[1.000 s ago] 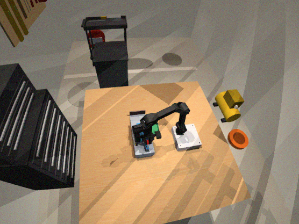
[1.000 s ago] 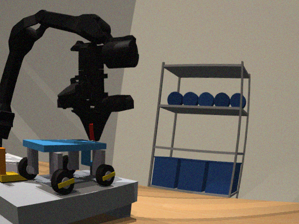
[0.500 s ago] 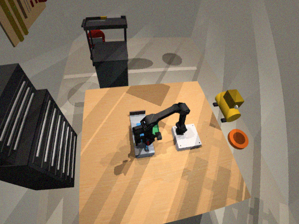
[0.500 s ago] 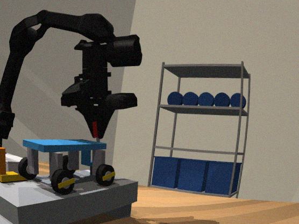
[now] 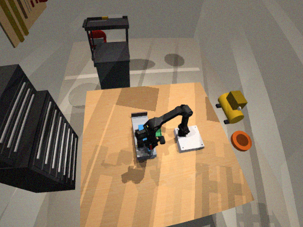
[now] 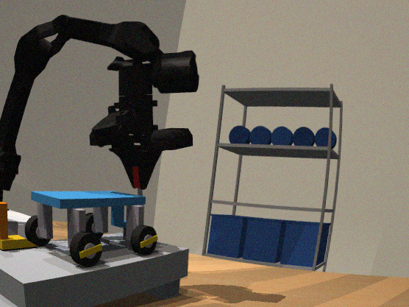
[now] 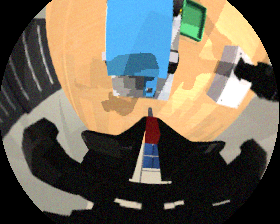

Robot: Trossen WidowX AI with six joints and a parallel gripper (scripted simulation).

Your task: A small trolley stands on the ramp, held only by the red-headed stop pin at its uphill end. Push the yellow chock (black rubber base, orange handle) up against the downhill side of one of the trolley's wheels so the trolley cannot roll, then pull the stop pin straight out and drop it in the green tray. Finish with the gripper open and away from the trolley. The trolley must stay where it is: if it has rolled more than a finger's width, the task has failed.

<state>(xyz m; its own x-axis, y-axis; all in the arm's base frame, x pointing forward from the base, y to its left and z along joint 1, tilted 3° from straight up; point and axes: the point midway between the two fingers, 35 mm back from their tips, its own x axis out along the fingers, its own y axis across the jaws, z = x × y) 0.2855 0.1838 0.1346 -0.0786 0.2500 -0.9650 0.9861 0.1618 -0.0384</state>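
Right now the green tray is 24 cm to the right of my gripper tip, 19 cm below it and 7 cm behind it. The rest, counted from my gripper tip: red-headed stop pin: right at my gripper tip; then grey ramp: 14 cm to the right, 13 cm below, 5 cm ahead; then blue-topped trolley: 13 cm to the right, 7 cm below, 5 cm ahead.
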